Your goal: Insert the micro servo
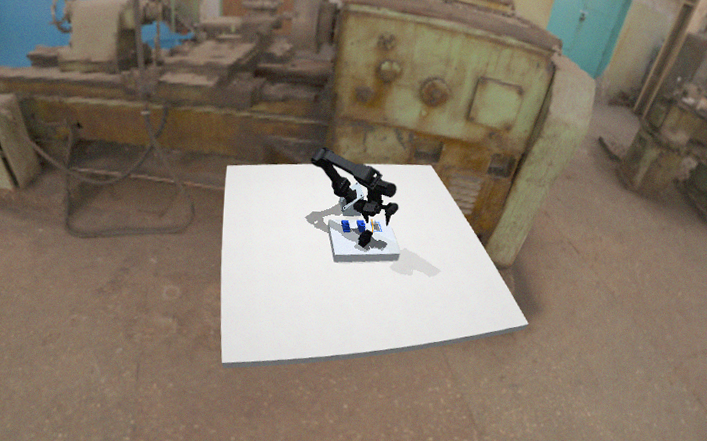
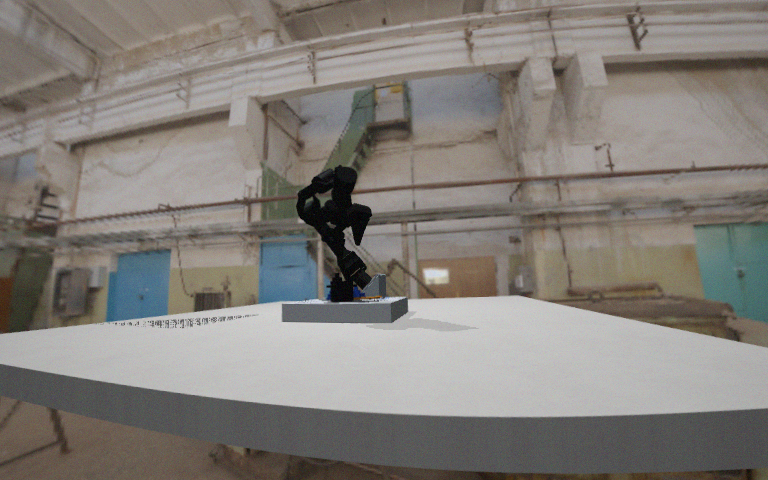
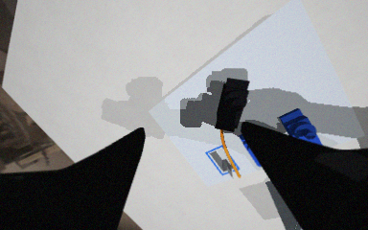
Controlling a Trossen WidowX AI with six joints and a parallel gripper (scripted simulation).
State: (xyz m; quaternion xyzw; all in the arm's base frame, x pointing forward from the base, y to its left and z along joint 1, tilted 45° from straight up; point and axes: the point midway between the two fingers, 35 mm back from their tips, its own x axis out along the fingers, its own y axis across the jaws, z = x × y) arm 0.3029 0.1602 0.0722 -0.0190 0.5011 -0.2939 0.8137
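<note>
Now: the light grey deck 16 cm below my gripper tip, 3 cm to the right of it and 3 cm behind it.
</note>
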